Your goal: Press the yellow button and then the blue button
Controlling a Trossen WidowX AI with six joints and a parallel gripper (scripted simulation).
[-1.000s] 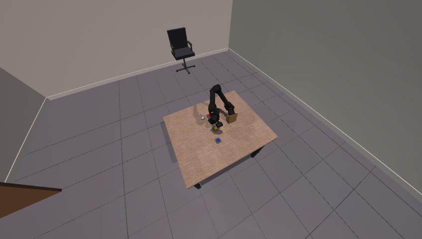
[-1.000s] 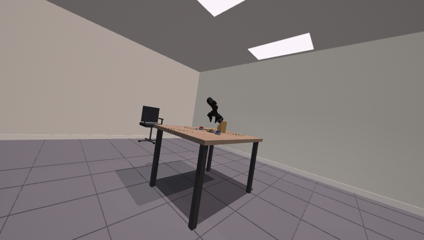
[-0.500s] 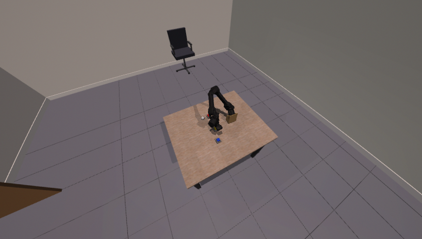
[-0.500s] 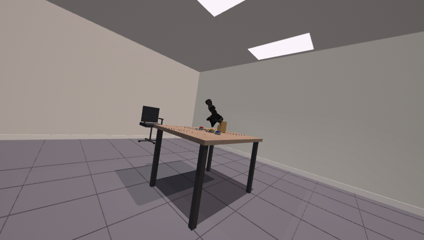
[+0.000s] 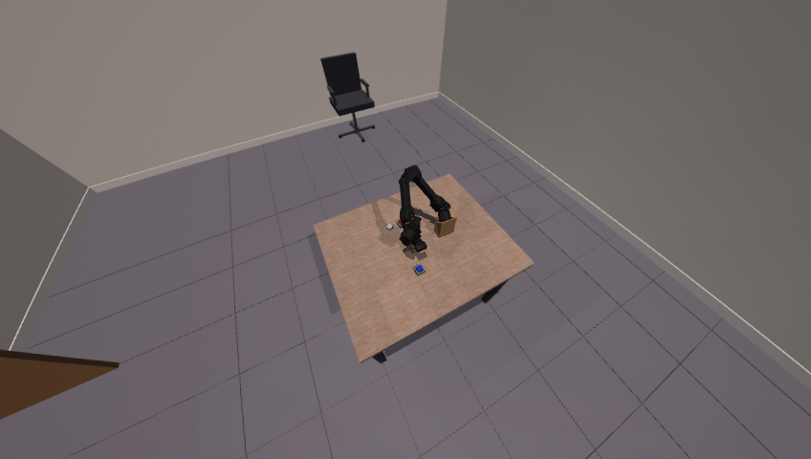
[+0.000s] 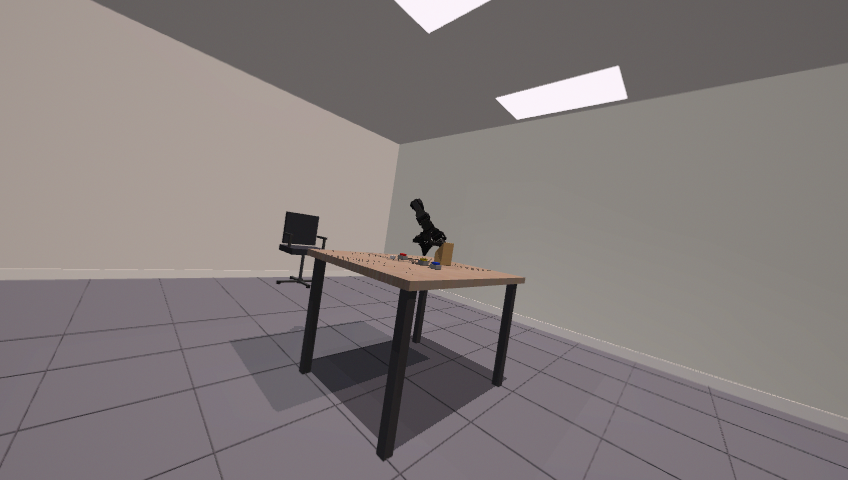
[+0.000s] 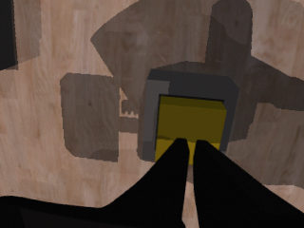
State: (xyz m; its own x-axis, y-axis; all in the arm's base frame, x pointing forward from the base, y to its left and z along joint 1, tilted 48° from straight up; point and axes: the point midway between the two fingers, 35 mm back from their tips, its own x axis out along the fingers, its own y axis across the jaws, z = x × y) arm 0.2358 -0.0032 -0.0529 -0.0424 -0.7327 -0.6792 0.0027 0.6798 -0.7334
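Now: the yellow button 20 mm below my gripper tip. The rest, counted from my gripper tip: blue button: 40 mm ahead, 140 mm to the left, 20 mm below; red button: 20 mm behind, 210 mm to the right, 20 mm below; white block: 60 mm ahead, 220 mm to the right, 50 mm below.
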